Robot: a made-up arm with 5 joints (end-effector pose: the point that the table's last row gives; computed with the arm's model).
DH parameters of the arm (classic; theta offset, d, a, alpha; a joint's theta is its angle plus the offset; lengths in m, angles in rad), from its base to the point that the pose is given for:
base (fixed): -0.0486 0 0.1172 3.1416
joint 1: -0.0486 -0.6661 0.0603 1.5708
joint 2: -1.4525 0 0.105 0
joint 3: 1.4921 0 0.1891 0
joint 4: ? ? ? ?
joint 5: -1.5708 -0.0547 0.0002 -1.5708
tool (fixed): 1.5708 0.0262 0 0
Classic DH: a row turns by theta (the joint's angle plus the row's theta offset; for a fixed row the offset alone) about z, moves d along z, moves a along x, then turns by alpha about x.
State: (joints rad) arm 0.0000 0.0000 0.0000 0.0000 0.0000
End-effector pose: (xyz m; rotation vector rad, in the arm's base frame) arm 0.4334 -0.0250 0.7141 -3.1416 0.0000 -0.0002
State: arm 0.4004 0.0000 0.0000 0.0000 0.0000
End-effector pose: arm 0.4009 -0.1468 0.7141 3.0788 -0.6248 0.0002
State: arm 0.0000 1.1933 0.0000 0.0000 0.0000
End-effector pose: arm 0.3163 -0.0250 0.4458 -2.5989 0.0000 1.7650
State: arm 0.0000 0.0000 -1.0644 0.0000 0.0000
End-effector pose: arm 0.3572 -0.0250 0.9561 -2.7070 0.0000 -1.5943
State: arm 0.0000 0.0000 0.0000 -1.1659 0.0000
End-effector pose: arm 0.4451 -0.0250 0.7939 -2.6226 0.0000 -1.7295
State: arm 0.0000 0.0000 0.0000 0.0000 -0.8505
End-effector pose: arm 0.4334 -0.0054 0.7232 -2.2911 0.0000 -0.0001
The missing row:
joint 4: 1.5311 -0.0195 0.0226 -1.5708
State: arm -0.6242 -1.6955 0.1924 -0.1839 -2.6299
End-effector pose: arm 0.0958 -0.0295 0.9077 0.1393 -1.6665 0.0396
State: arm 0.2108 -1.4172 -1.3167 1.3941 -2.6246
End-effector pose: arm -0.0790 0.0294 0.8294 -0.5763 -1.2648 -0.5218
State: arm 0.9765 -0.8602 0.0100 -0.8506 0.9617
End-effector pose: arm 0.1672 -0.1529 0.9397 0.8255 -1.3577 1.0402
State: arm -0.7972 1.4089 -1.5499 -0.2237 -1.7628
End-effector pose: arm 0.3996 0.2924 0.6931 -1.1436 -0.8143 0.4122
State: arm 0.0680 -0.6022 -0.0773 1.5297 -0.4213
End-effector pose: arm 0.2804 -0.0255 0.8002 -2.4753 0.3248 1.1060
